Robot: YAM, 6 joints.
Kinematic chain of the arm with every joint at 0, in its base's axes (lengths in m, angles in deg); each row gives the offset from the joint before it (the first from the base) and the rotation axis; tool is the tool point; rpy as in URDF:
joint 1: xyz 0 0 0.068 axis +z
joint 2: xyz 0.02 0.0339 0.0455 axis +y
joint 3: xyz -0.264 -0.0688 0 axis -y
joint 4: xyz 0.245 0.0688 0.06 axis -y
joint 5: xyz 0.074 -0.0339 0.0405 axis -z
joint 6: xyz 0.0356 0 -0.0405 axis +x
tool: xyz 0 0 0 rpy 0 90 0
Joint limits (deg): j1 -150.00..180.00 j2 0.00..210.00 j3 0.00..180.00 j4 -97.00..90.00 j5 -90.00..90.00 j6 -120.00..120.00
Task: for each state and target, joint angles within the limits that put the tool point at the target. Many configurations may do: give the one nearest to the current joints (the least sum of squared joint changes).
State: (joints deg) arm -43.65 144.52 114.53 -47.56 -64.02 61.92
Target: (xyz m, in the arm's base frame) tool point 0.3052 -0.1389 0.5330
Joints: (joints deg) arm -30.09 102.00 134.71 -46.94 -67.26 61.92
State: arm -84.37 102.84 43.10 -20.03 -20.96 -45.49
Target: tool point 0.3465 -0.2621 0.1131
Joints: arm -38.90 121.94 74.78 -6.06 -22.49 -45.49
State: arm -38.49 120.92 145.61 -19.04 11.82 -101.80
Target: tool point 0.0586 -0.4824 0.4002
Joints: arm -81.95 120.17 129.28 -30.57 15.59 -101.80
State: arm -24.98 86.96 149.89 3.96 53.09 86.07
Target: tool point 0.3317 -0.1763 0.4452
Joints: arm -23.44 95.38 101.23 -15.61 56.82 86.07
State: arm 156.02 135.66 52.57 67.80 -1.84 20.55
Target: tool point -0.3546 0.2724 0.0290
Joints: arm 142.41 141.91 64.47 66.23 -0.72 20.55
